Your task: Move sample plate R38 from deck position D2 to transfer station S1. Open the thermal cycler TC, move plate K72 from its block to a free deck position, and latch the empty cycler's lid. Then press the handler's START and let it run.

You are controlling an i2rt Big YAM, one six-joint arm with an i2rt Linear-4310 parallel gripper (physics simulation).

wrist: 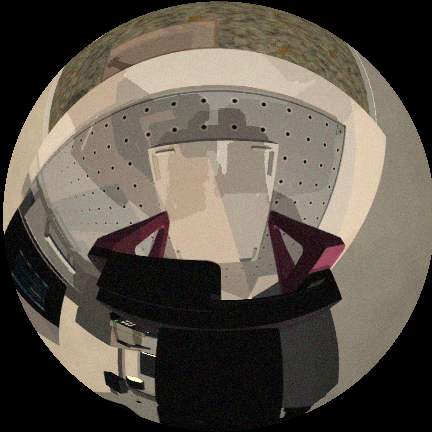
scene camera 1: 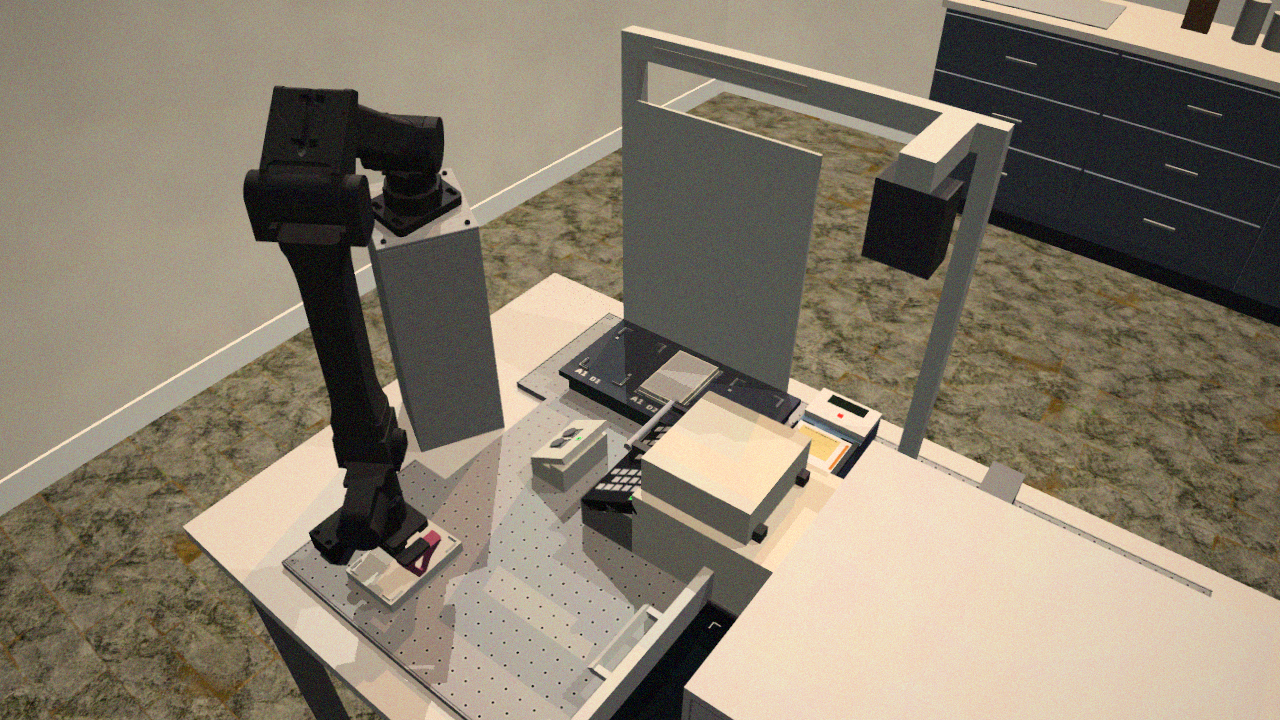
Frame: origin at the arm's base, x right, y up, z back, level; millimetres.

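Seen in the pictures: gripper, fingertip midpoint: [wrist: 218, 216] [scene camera 1: 399, 556]; arm's base, origin of the base link: [scene camera 1: 415, 206].
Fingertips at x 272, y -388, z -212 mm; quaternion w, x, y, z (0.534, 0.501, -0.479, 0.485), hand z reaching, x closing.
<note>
Pixels of each thing's top centre, then the offset from my fingertips to it. "pt": a spot on its surface instead. Level surfaces: height alone.
- pale rectangular nest, middle of its top: [wrist: 215, 221] [scene camera 1: 403, 554] dz -2, dx -5, dy +1 mm
- light flat sample plate, middle of its top: [scene camera 1: 679, 376] dz -82, dx -553, dy +40 mm
- dark deck, its level: dy +24 mm
- large beige machine, surface spot: [scene camera 1: 725, 456] pt dz -331, dx -334, dy +178 mm
- small white box, middle of its top: [scene camera 1: 569, 430] dz -46, dx -317, dy +59 mm
- keypad, middle of its top: [scene camera 1: 617, 478] dz -174, dx -288, dy +61 mm
- frame post, middle of its top: [scene camera 1: 992, 153] dz -467, dx -689, dy +544 mm
- perforated plate, its level: dy -22 mm
My gripper [scene camera 1: 400, 562] [wrist: 218, 216] is open and empty, with its dark red fingers spread low over the sides of a pale rectangular nest [scene camera 1: 391, 586] [wrist: 215, 200]. The nest has raised corner brackets and lies on the perforated plate; no label on it can be read. A light flat sample plate [scene camera 1: 680, 377] lies on the dark deck [scene camera 1: 608, 353] beside the D2 marking; its name cannot be read. A large beige machine [scene camera 1: 725, 456], seemingly the cycler, has its top cover down, with a grey bar at its left. Plate K72 cannot be made out. A small white box [scene camera 1: 569, 442] has a green light; its lettering is unreadable.
A keypad [scene camera 1: 617, 479] tilts beside the beige machine. A grey panel [scene camera 1: 716, 241] and frame post [scene camera 1: 953, 295] rise behind. A large white cabinet [scene camera 1: 966, 600] stands at right. An open drawer front with a handle [scene camera 1: 626, 640] borders the perforated plate [scene camera 1: 528, 546].
</note>
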